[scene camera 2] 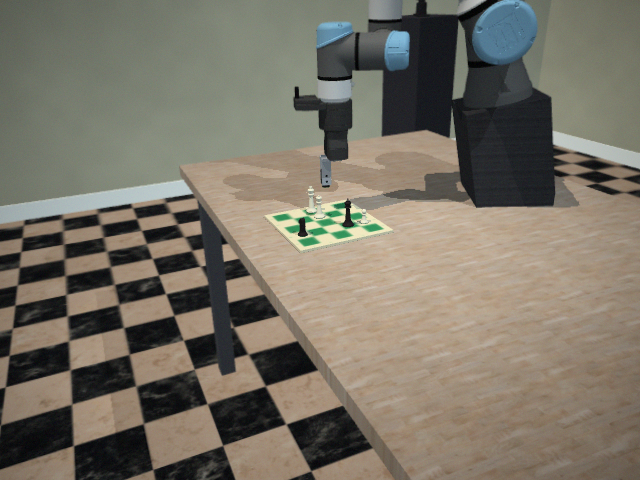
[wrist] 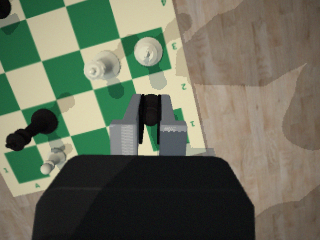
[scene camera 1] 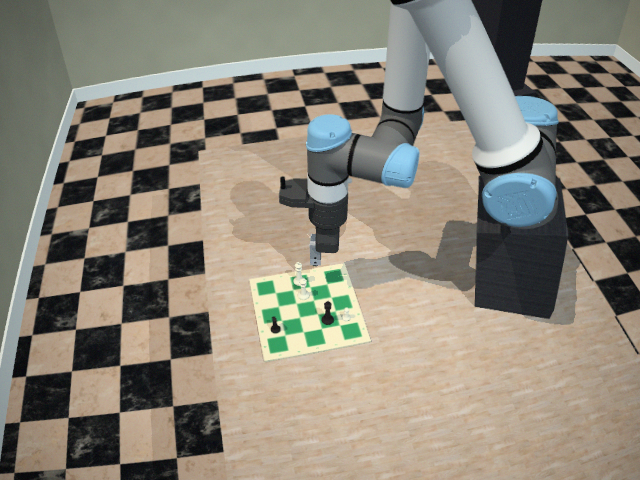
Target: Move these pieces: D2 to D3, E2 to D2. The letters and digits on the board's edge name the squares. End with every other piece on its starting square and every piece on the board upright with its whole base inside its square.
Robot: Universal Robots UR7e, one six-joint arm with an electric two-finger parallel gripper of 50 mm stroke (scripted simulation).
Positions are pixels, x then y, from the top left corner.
Scene:
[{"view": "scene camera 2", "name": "gripper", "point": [325, 183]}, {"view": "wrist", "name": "gripper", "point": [151, 109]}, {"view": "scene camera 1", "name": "gripper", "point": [315, 261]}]

